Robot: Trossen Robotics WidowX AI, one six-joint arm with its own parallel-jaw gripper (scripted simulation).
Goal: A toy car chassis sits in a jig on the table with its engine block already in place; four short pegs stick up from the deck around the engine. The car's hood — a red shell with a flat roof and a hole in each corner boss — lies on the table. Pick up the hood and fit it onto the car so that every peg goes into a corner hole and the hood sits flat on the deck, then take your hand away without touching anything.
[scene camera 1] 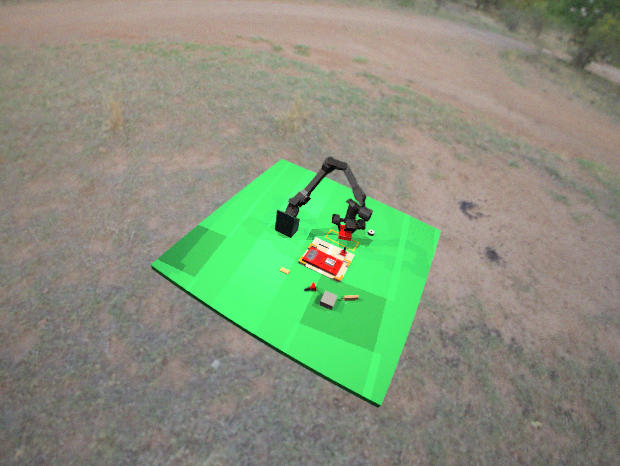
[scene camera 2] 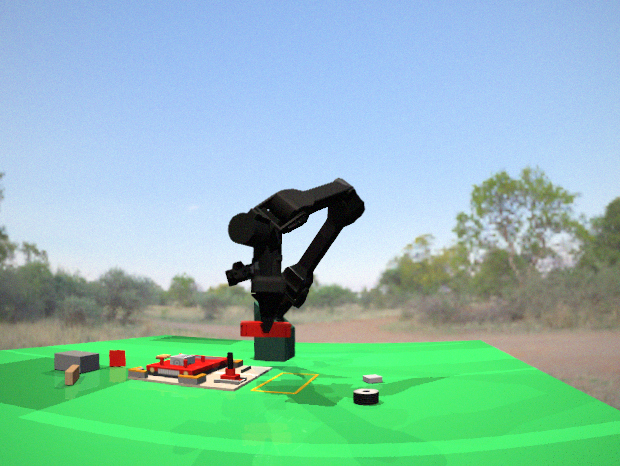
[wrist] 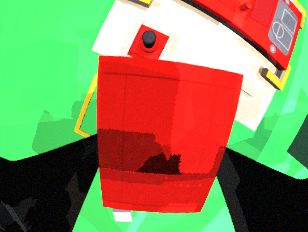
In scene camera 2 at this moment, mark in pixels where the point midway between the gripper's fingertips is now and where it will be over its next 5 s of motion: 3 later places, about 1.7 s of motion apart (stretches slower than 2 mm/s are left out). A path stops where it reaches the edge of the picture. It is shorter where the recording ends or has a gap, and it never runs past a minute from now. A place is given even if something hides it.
My gripper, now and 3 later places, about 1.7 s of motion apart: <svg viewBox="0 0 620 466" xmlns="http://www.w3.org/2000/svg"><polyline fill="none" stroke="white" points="266,329 209,325 183,347 183,356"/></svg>
